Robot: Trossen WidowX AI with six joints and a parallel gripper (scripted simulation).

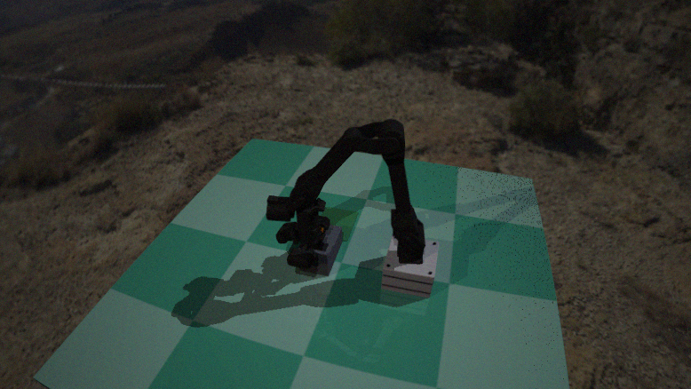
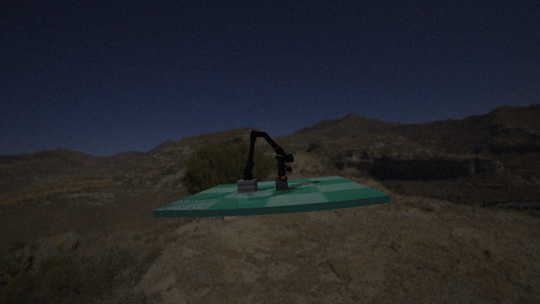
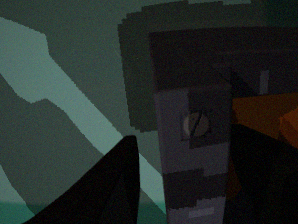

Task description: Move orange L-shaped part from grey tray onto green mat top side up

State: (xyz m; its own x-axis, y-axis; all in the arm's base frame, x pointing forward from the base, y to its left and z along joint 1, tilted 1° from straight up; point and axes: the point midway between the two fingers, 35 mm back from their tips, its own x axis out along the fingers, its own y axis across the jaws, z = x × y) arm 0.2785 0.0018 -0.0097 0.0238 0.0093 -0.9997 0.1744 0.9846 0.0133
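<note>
The orange L-shaped part lies 10 mm behind my gripper tip and 40 mm to the right of it. From my gripper tip the other things lie so: green mat 40 mm behind, 220 mm to the right, 60 mm below.
</note>
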